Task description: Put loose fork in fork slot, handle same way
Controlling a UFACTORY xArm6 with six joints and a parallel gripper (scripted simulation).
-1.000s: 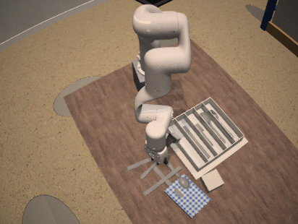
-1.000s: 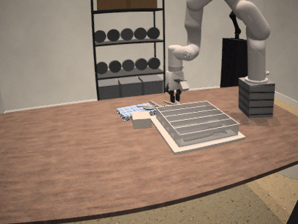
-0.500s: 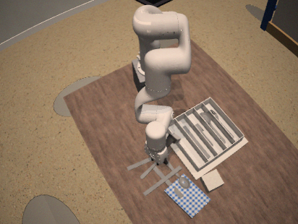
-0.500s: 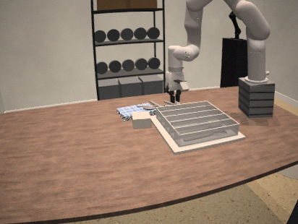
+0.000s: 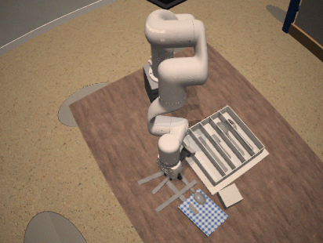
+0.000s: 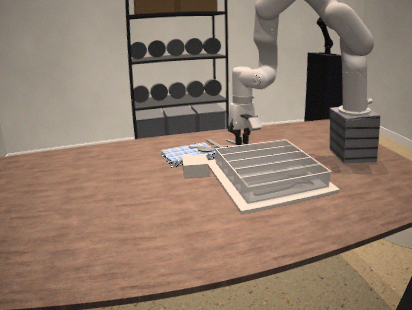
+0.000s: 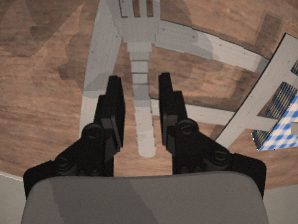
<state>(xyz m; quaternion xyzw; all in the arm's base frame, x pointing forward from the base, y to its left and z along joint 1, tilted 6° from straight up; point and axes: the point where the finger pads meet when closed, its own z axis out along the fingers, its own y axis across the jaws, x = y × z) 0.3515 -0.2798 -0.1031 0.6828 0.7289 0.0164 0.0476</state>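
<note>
The tray lies 26 cm to the left of my hand, 6 cm ahead of it and 2 cm above it. The rest, counted from my hand: box: 25 cm ahead, 11 cm to the left, 1 cm below.
</note>
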